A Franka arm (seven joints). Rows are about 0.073 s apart.
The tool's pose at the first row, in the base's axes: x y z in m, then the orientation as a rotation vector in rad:
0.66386 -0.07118 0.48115 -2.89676 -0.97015 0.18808
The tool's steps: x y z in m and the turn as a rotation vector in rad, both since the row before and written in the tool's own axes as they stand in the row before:
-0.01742 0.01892 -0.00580 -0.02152 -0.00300 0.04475
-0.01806 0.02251 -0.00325 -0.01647 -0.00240 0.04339
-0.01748 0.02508 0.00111 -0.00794 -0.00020 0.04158
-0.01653 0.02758 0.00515 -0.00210 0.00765 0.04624
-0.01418 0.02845 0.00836 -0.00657 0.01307 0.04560
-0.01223 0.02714 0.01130 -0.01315 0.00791 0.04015
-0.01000 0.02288 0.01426 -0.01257 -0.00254 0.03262
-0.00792 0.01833 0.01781 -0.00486 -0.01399 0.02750
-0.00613 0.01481 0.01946 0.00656 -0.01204 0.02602
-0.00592 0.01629 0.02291 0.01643 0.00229 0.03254
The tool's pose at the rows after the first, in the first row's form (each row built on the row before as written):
0.66213 -0.09698 0.48628 -2.94037 -0.91401 0.18608
0.66043 -0.12582 0.48925 -2.97750 -0.85668 0.18503
0.65882 -0.15635 0.48823 -3.00441 -0.79787 0.18369
0.65754 -0.18852 0.48331 -3.02544 -0.72886 0.17246
0.65693 -0.22032 0.47502 -3.04806 -0.66121 0.15141
0.65593 -0.25011 0.46382 -3.07415 -0.60325 0.13613
0.65410 -0.27523 0.44994 3.08094 0.55345 -0.13626
0.65158 -0.29558 0.43276 3.07895 0.50990 -0.15585
0.64872 -0.31220 0.41402 3.08752 0.46959 -0.17588
0.64545 -0.33020 0.39187 -3.10732 -0.41952 0.17653

